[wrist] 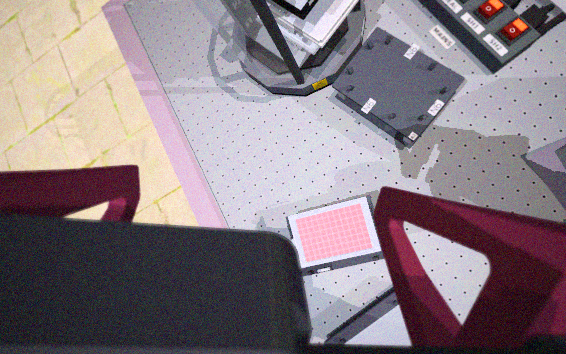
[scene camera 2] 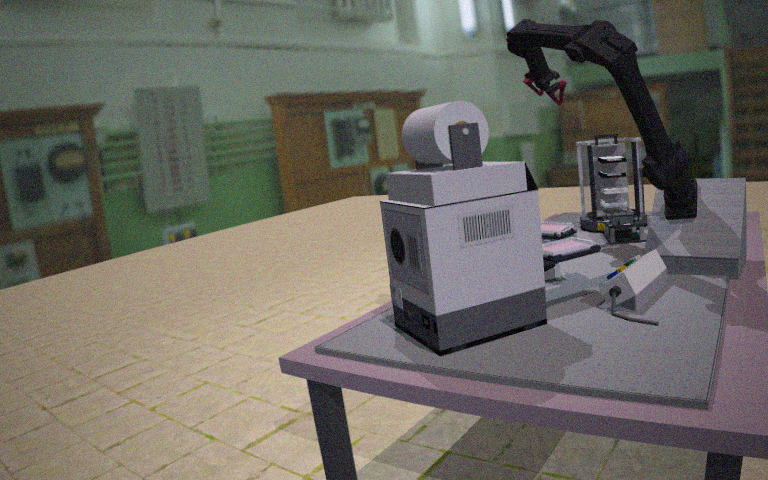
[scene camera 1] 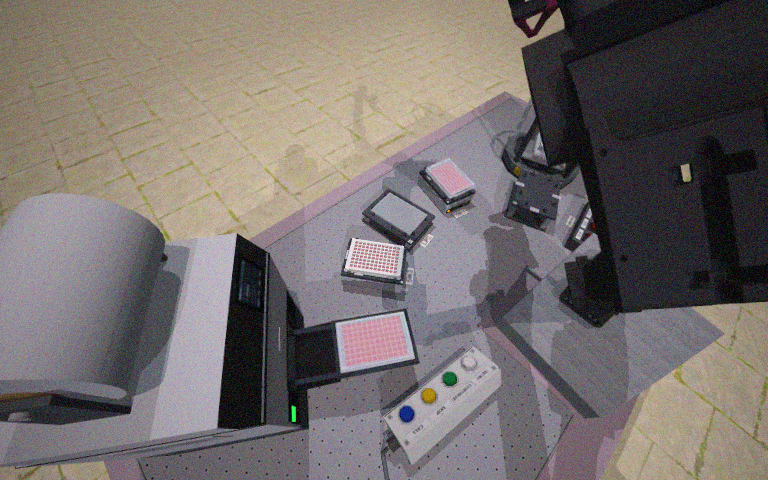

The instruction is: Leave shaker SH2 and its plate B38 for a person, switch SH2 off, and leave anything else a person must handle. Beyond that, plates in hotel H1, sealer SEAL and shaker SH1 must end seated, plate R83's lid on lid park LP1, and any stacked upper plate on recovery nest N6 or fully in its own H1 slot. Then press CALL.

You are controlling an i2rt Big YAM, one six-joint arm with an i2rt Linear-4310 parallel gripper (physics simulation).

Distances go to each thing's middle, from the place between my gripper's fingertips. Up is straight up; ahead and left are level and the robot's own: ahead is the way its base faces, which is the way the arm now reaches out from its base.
I see my gripper 3 cm short of the dark station [scene camera 1: 445, 205], 3 cm to the right of it and 44 cm above it. Also, from my hand: button box [scene camera 1: 419, 422] 36 cm behind, 49 cm to the left, 43 cm below; then plate hotel [scene camera 1: 516, 145] 8 cm behind, 35 cm to the right, 30 cm below; then grey lid [scene camera 1: 400, 214] 4 cm ahead, 21 cm to the left, 43 cm below.
